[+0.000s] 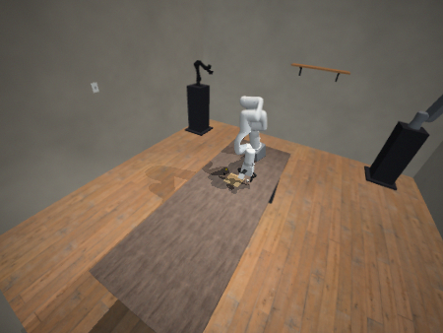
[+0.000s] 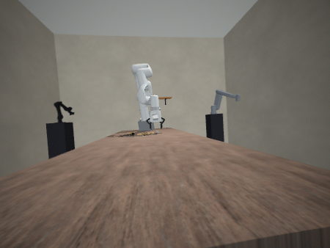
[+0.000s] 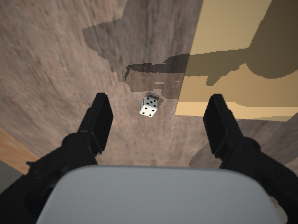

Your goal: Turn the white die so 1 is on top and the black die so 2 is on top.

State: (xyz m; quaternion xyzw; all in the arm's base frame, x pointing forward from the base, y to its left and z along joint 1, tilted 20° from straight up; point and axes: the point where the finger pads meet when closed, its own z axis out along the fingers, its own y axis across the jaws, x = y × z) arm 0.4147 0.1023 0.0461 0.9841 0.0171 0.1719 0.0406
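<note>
The white die is 40 mm below my hand, 30 mm behind it and 10 mm to the left of it. The rest, counted from my hand: tan mat (100 mm to the right, 40 mm below, 20 mm ahead); small yellow die (220 mm to the right, 70 mm behind, 40 mm below); black die (210 mm to the right, 40 mm below).
</note>
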